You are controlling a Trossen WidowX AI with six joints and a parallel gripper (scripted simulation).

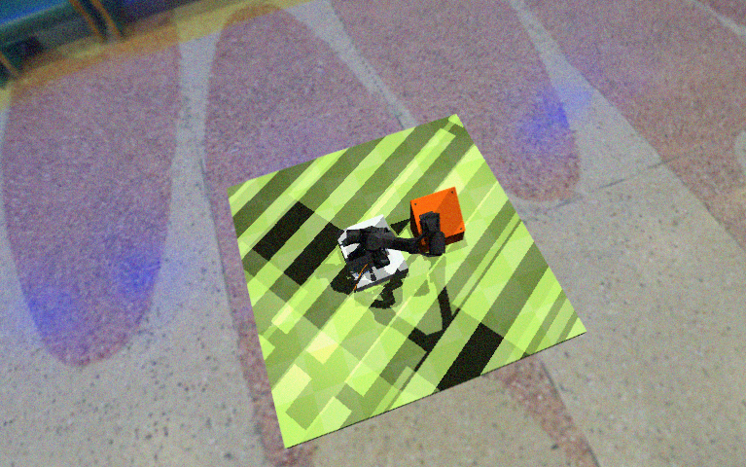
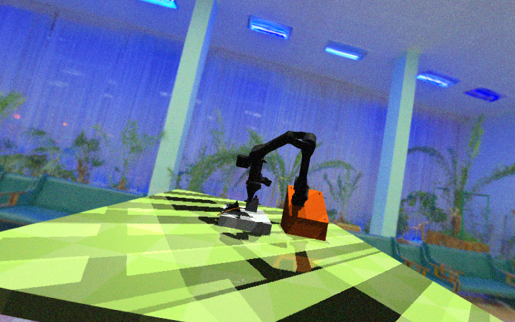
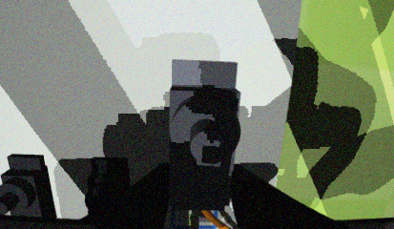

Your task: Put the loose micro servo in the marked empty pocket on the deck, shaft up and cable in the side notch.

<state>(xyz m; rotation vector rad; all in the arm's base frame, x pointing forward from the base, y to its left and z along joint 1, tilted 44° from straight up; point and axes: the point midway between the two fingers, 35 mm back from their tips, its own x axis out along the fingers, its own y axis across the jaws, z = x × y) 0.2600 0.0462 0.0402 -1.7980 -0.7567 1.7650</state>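
My gripper tip is 3 cm past the white robot deck, 7 cm to the left of it and 10 cm above it.
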